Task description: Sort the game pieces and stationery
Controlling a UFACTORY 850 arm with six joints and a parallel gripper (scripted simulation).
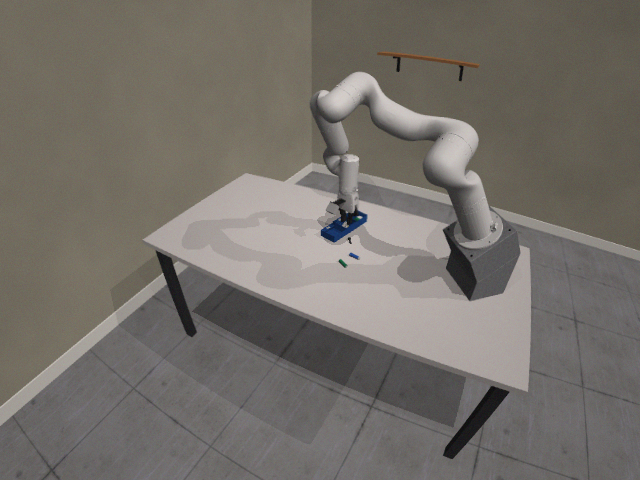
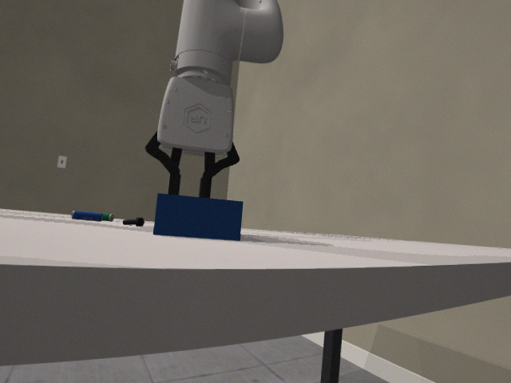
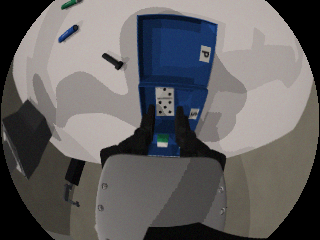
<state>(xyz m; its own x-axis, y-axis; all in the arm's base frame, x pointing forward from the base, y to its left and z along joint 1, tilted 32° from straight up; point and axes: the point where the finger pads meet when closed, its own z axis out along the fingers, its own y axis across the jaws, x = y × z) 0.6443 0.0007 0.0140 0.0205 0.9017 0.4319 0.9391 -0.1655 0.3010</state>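
My gripper is now 20 mm to the right of the white domino and 30 mm above it. From my hand the other things lie so: green block: 90 mm to the right, 40 mm below; blue bin: 10 mm ahead, 40 mm below; yellow die: 40 mm below.
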